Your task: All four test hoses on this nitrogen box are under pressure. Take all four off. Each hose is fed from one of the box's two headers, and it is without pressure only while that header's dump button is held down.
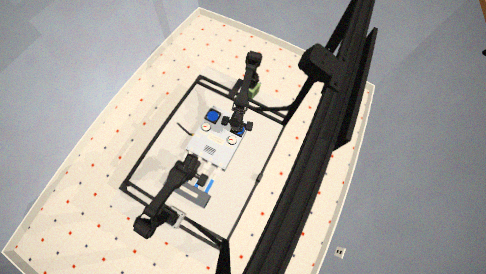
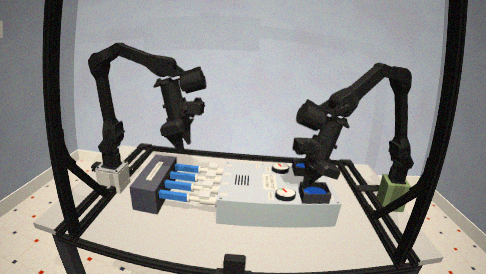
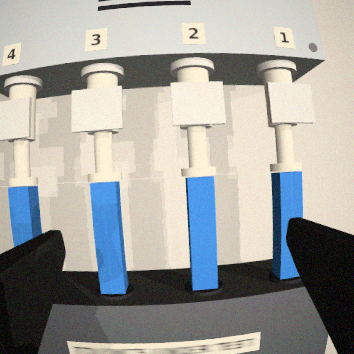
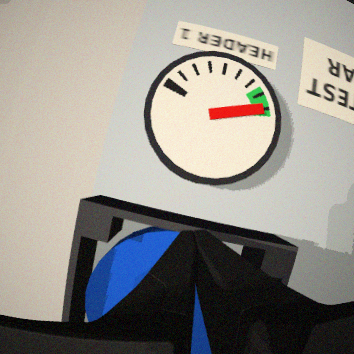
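The grey nitrogen box has four hoses in ports 1 to 4. Hose 1, hose 2, hose 3 and hose 4 have blue sleeves and cream couplings, and all sit at their ports. My left gripper is open above the hoses, holding none. My right gripper is shut and empty, fingertips over the header 1 blue dump button; contact cannot be told. The header 1 gauge has its red needle in green.
A dark block holds the blue hose ends. The header 2 button and header 2 gauge are at the box's far side. Raised black walls surround the buttons. A black frame borders the table.
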